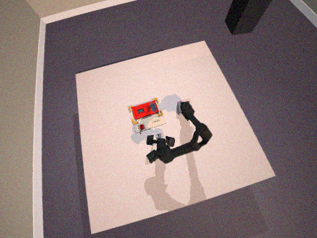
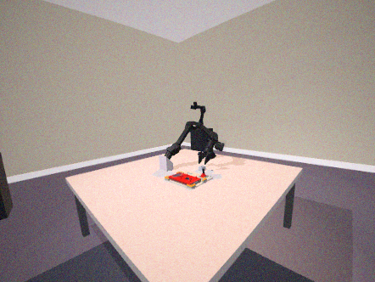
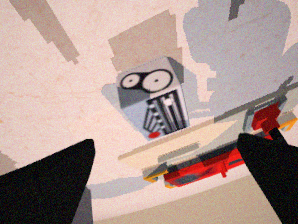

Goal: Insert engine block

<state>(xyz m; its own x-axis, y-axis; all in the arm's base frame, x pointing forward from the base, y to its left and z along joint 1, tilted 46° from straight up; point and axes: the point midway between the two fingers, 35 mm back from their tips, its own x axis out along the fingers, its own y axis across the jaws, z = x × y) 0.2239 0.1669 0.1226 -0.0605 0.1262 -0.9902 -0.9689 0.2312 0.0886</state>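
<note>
The engine block lies 3 cm below my gripper tip and 1 cm ahead of it.
</note>
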